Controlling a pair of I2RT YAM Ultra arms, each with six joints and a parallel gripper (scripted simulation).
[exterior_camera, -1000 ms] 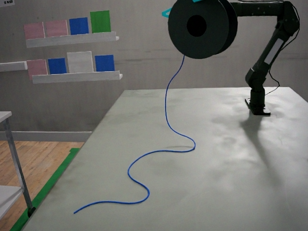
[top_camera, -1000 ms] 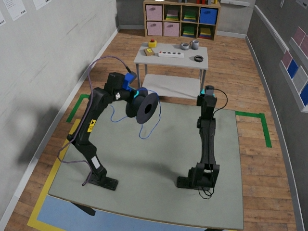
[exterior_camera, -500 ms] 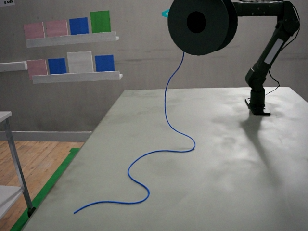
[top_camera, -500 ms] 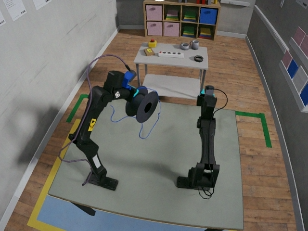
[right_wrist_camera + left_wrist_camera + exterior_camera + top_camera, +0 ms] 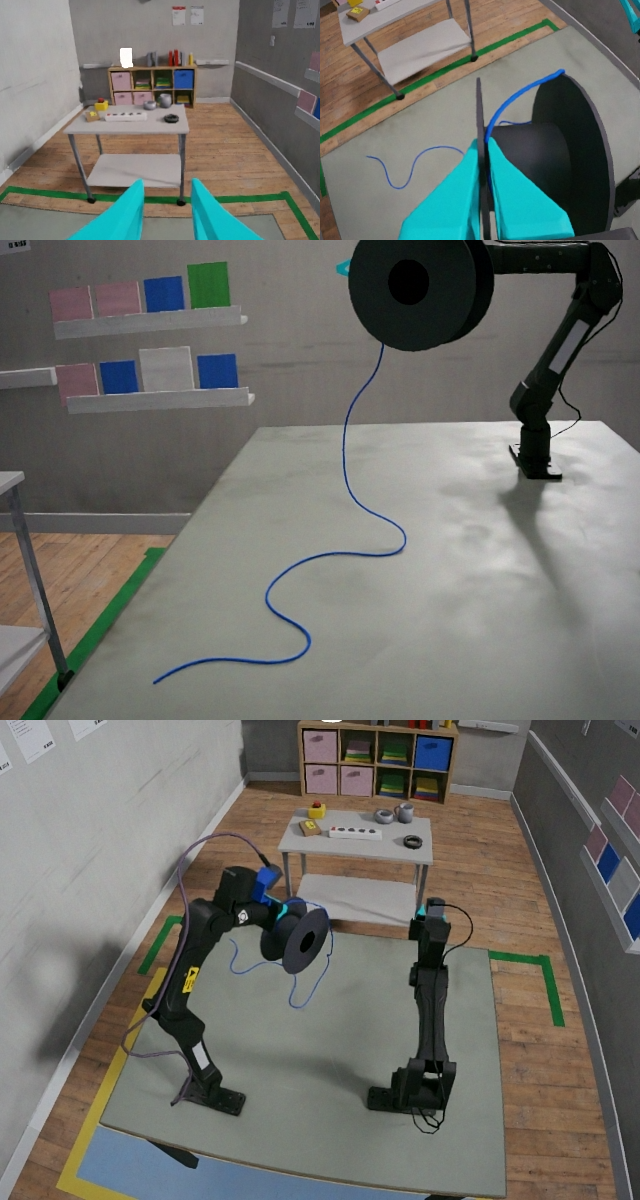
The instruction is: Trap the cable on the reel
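Now: the dark reel 20 mm behind my left hand, 30 mm to the right of it and 70 mm below it.
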